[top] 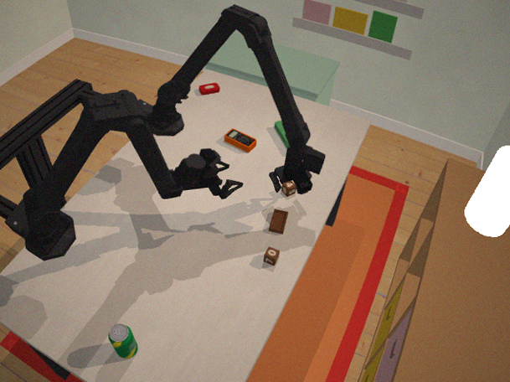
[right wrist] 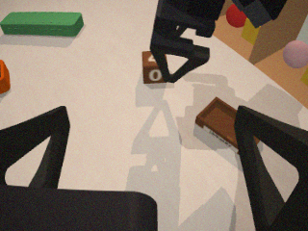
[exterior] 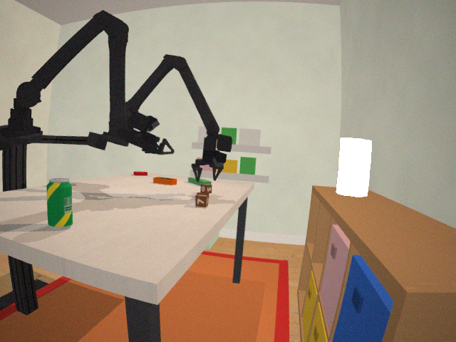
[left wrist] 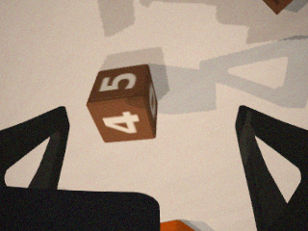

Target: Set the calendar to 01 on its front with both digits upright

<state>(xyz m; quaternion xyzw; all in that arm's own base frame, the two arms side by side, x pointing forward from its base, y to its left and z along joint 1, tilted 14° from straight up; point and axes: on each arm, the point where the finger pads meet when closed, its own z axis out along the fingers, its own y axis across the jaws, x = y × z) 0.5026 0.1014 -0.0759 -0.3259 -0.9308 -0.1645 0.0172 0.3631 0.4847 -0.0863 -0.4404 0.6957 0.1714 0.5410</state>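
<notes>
Now: left hand 7 cm short of the brown number cube, 28 cm to the left of it and 5 cm above it. Round my left hand: red item 63 cm behind, 48 cm to the left, 5 cm below; then brown tray 2 cm ahead, 12 cm to the right, 6 cm below; then orange multimeter 30 cm behind, 20 cm to the left, 5 cm below.
</notes>
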